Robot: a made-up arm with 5 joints.
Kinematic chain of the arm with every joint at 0, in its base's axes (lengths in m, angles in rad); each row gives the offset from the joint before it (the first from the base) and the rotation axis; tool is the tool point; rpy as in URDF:
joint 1: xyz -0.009 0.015 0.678 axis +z
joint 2: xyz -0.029 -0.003 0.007 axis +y
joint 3: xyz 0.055 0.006 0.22 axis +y
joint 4: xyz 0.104 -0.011 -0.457 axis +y
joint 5: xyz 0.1 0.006 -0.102 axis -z
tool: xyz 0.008 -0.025 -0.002 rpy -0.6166 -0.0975 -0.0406
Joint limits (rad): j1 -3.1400..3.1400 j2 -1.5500..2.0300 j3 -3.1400..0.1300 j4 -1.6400..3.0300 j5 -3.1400..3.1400
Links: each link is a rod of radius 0.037 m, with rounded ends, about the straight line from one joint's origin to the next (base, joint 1, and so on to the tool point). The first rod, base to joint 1, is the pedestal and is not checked.
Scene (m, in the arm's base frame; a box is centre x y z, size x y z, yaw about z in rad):
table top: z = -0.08
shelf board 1: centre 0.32 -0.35 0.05 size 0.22 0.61 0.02 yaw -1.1
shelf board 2: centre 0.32 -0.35 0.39 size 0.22 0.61 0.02 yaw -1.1
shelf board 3: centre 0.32 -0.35 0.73 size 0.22 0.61 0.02 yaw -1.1
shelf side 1: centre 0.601 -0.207 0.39 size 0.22 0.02 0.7 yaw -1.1
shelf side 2: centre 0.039 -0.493 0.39 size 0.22 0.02 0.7 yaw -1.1
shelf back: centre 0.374 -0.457 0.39 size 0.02 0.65 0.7 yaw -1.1
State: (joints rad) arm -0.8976 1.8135 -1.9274 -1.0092 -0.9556
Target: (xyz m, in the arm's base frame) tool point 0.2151 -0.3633 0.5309
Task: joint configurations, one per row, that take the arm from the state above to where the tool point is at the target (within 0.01 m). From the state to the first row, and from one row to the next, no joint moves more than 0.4 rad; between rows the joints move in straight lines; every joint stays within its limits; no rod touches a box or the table.
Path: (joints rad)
1: -0.8109 1.8137 -1.7054 -1.3146 -0.9740
2: -0.7241 1.8138 -1.4835 -1.6201 -0.9924
3: -0.3716 1.8333 -1.2818 -1.5940 -0.9684
4: -0.0190 1.8528 -1.0801 -1.5680 -0.9444
5: 0.3335 1.8723 -0.8784 -1.5420 -0.9205
6: 0.6861 1.8918 -0.6767 -1.5159 -0.8965
7: 1.0386 1.9112 -0.4751 -1.4899 -0.8726
8: 1.3911 1.9307 -0.2734 -1.4639 -0.8486
9: 1.7437 1.9502 -0.0717 -1.4378 -0.8246
10: 2.0962 1.9697 0.1300 -1.4118 -0.8007
11: 2.0884 1.9898 0.0764 -1.0239 -0.7889
12: 2.0805 2.0099 0.0227 -0.6360 -0.7771
13: 2.0726 2.0300 -0.0309 -0.2481 -0.7654

